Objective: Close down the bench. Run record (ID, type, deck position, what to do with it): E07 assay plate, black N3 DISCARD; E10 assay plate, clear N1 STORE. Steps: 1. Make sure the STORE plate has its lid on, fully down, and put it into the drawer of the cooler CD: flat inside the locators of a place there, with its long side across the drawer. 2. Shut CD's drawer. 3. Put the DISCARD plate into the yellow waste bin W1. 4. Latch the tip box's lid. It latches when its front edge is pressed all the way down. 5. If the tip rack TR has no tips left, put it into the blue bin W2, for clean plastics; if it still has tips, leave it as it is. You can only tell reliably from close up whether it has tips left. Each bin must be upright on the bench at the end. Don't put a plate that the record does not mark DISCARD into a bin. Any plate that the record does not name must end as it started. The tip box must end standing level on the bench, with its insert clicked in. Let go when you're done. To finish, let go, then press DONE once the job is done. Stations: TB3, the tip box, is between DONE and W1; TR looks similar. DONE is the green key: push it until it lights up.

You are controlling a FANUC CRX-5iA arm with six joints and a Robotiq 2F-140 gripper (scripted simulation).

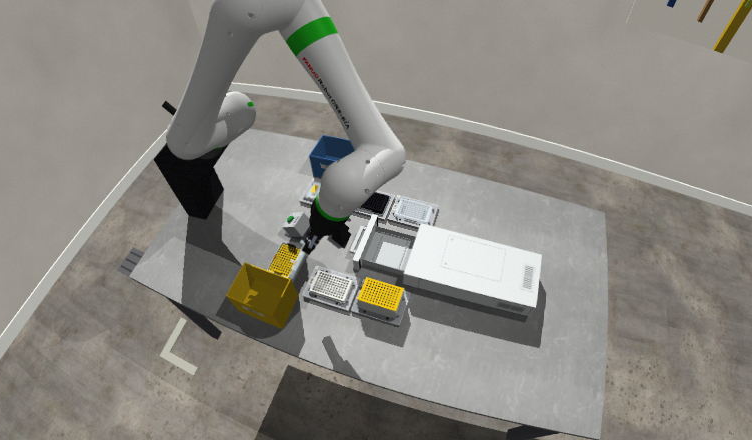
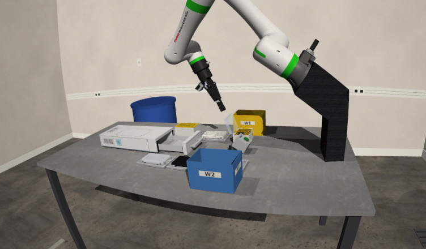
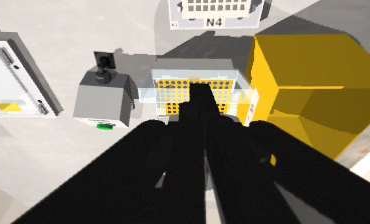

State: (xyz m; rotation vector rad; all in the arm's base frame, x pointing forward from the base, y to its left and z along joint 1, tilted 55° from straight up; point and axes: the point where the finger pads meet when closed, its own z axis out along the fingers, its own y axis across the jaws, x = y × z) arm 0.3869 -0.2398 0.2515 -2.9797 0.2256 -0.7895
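My hand is 100 mm above the clear tip box lid, 60 mm past it and 10 mm to the right of it. From my hand the other things lie so: yellow tip rack TR: 210 mm ahead, 140 mm below, 70 mm to the right; white plate: 180 mm below, 50 mm ahead, 40 mm to the right; yellow bin W1: 160 mm below, 160 mm behind, 120 mm to the right.
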